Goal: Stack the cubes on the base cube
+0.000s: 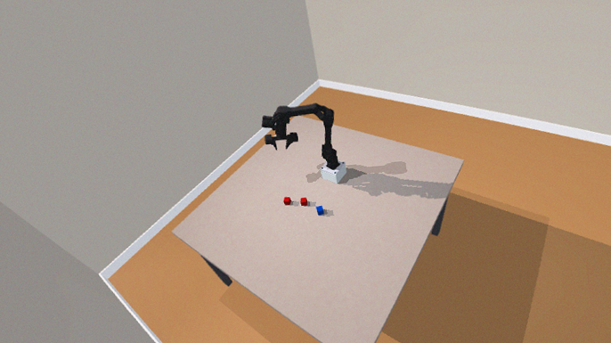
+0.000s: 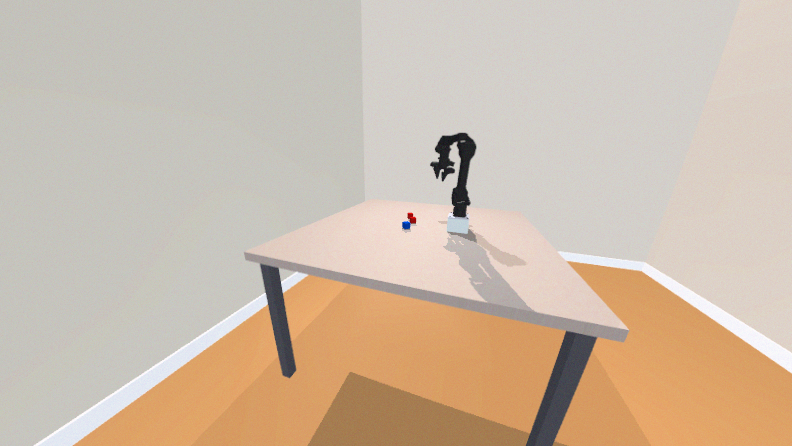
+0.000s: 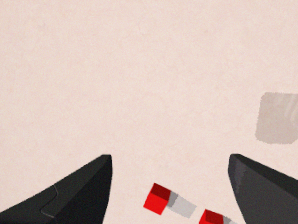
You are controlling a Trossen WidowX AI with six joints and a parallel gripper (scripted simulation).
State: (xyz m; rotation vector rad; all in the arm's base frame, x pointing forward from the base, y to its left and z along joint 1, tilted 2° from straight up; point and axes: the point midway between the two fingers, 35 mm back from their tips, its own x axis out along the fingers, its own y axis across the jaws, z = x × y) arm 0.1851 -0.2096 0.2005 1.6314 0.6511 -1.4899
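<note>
Now: gripper tip 80 mm short of the blue cube, 340 mm to the right of it and 240 mm above it.
</note>
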